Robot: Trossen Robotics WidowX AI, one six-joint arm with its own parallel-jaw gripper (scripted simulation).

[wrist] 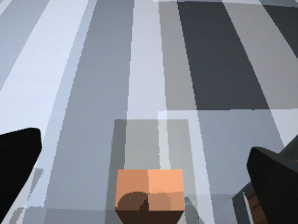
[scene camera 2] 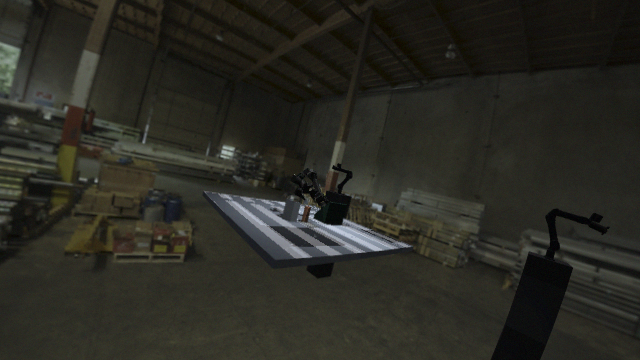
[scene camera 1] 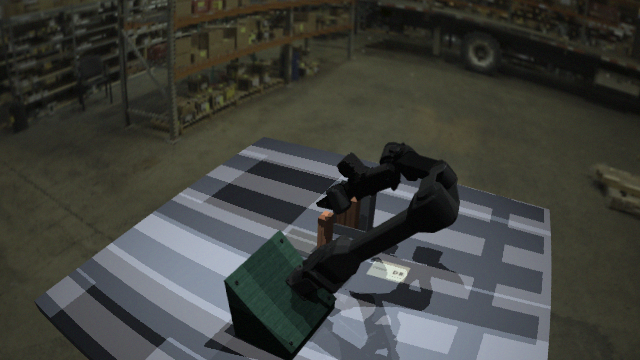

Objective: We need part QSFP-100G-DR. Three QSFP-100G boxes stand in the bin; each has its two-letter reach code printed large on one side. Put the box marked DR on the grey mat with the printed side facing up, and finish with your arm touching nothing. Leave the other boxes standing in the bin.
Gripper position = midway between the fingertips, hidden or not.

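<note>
My gripper (scene camera 1: pixel 326 198) is open and it's holding nothing. You'd find the gripper in the wrist view as well, at (wrist: pixel 147 148).
</note>
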